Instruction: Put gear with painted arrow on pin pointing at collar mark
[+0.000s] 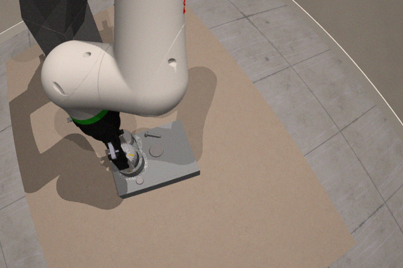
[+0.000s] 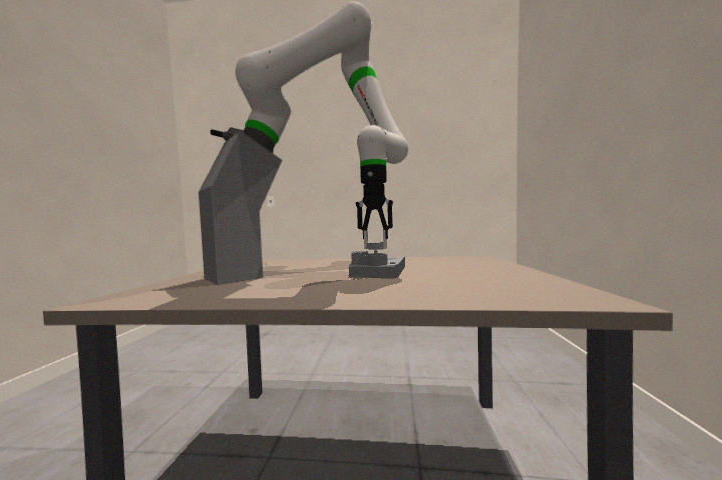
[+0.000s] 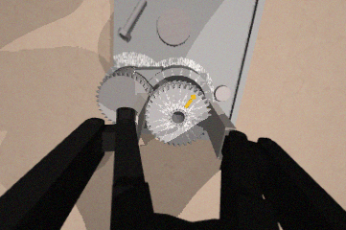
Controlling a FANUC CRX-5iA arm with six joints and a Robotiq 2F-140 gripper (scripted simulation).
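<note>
The gear is 2 cm below my hand. Round my hand: round disc 1 cm behind, 8 cm to the left, 8 cm below; bolt 6 cm behind, 9 cm to the left, 8 cm below.
</note>
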